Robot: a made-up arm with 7 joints.
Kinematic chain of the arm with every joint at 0, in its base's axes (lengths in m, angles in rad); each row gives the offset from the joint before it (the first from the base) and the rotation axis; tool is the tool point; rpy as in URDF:
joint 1: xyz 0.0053 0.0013 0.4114 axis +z
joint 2: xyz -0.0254 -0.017 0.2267 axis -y
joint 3: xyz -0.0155 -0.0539 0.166 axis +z
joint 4: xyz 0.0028 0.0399 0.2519 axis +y
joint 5: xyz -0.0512 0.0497 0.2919 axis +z
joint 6: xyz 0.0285 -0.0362 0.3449 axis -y
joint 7: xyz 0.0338 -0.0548 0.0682 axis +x
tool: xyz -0.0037 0.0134 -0.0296 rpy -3.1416 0 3.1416
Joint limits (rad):
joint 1: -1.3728..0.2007
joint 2: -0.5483..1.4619
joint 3: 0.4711..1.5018
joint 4: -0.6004..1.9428
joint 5: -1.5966..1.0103
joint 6: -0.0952..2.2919
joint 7: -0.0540..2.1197
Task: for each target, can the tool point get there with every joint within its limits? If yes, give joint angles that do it. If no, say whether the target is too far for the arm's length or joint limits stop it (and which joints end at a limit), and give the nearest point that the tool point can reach.
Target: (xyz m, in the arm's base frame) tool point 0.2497 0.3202 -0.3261
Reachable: no: joint limits stop it (at a limit: joint 1, joint 2, joint 3, joint 4, joint 6, joint 7) | nearest point 0.4346 0.3872 0.4479 | short by 0.799 m
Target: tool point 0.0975 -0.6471 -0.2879
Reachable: no: joint limits stop it (at a limit: joint 1, joint 2, joint 3, joint 4, joint 6, joint 7) | nearest point 0.3570 -0.4807 0.4545 | short by 0.804 m
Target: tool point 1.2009 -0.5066 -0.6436
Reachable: no: too far | nearest point 0.5717 -0.2393 0.4620 | short by 1.300 m
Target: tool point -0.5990 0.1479 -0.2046
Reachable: no: joint limits stop it (at a limit: joint 2, joint 3, joint 4, joint 7) | nearest point -0.8990 0.2207 0.2475 | short by 0.547 m
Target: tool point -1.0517 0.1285 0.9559
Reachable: yes | joints -0.2834 1.0134 0.6011 -0.2461 -0.5933 1.5562 1.0301
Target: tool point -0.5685 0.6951 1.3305
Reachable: yes | joints -0.7606 1.0754 0.6236 0.4649 -0.5504 0.3323 1.6559
